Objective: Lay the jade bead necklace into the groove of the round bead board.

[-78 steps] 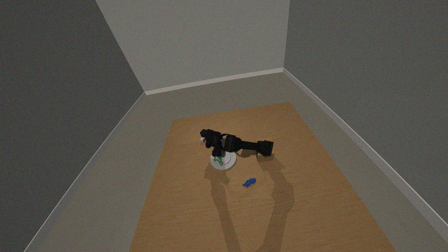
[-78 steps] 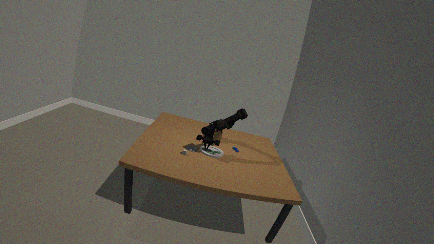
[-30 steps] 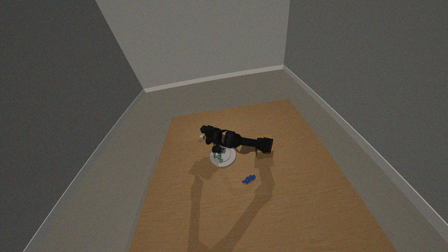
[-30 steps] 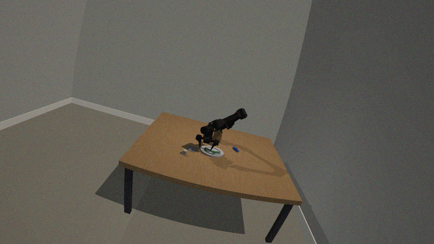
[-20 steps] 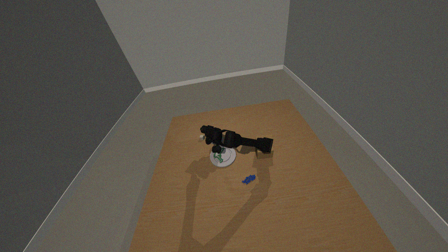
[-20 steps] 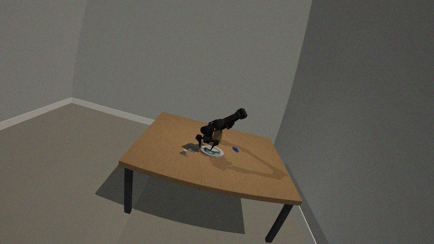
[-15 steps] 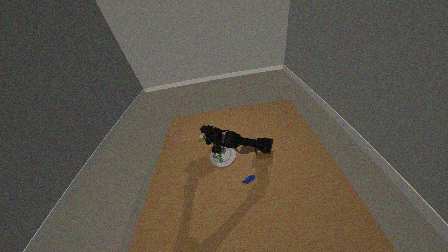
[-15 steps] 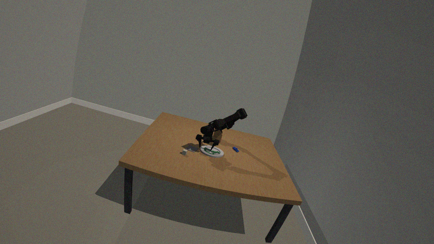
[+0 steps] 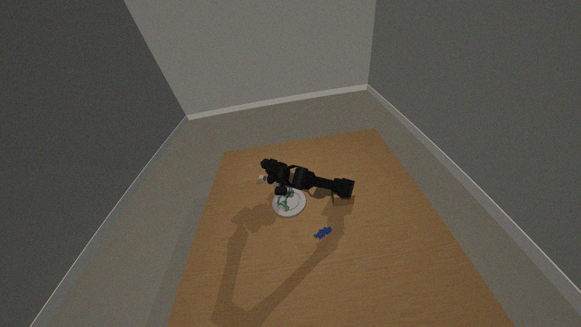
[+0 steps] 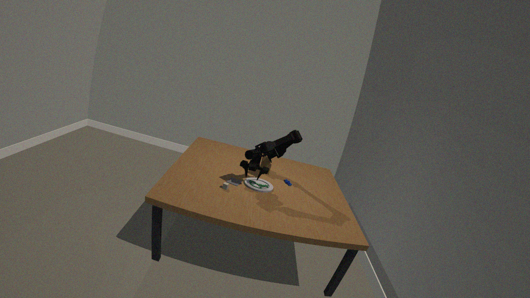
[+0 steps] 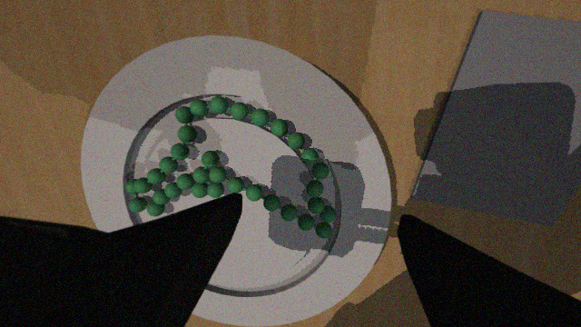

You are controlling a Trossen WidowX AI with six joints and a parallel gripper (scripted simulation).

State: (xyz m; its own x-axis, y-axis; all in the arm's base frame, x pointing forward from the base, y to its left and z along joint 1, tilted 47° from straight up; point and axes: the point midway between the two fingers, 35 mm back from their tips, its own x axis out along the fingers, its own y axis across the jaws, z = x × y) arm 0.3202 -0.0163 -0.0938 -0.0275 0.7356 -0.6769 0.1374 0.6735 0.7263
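The round bead board is 6 cm to the left of my gripper tip, 3 cm below it and 2 cm behind it. Round my gripper tip: pale block: 17 cm ahead, 14 cm to the right, 3 cm below; then flat grey plate: 11 cm to the right, 4 cm below, 3 cm ahead.
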